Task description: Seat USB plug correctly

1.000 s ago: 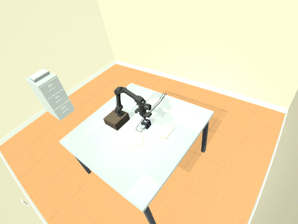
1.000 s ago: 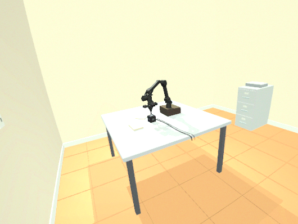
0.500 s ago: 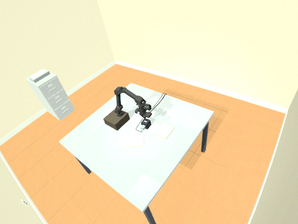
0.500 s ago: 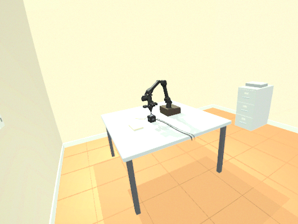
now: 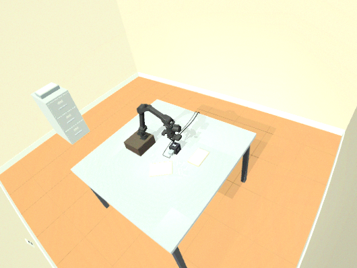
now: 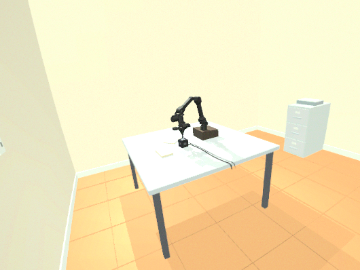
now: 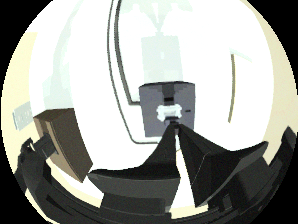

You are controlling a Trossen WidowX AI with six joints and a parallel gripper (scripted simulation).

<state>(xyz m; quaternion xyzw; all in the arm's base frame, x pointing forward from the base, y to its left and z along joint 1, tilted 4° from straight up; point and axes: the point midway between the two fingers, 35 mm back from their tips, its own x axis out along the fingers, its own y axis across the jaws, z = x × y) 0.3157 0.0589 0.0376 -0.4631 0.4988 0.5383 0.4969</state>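
The USB plug lies 2 cm below my gripper tip.
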